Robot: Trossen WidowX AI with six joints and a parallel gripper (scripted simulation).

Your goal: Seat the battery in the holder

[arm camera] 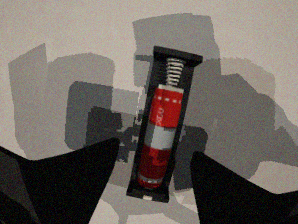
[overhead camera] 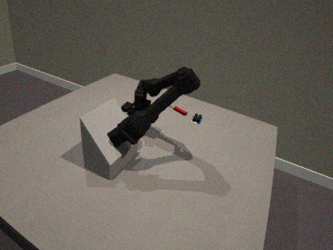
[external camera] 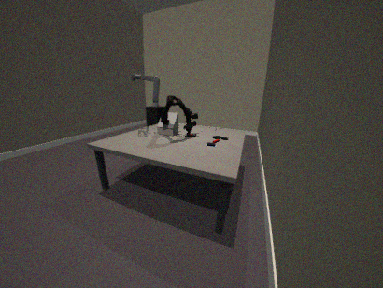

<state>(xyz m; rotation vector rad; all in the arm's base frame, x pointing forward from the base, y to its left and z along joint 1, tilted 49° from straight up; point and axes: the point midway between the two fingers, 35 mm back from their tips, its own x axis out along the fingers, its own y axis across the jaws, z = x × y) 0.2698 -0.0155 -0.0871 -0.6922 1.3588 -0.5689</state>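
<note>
My gripper tip is 1 cm above the battery. Round my gripper tip: dark piece: 29 cm ahead, 13 cm to the left, 3 cm below; red tool: 33 cm ahead, 6 cm to the right, 2 cm below.
</note>
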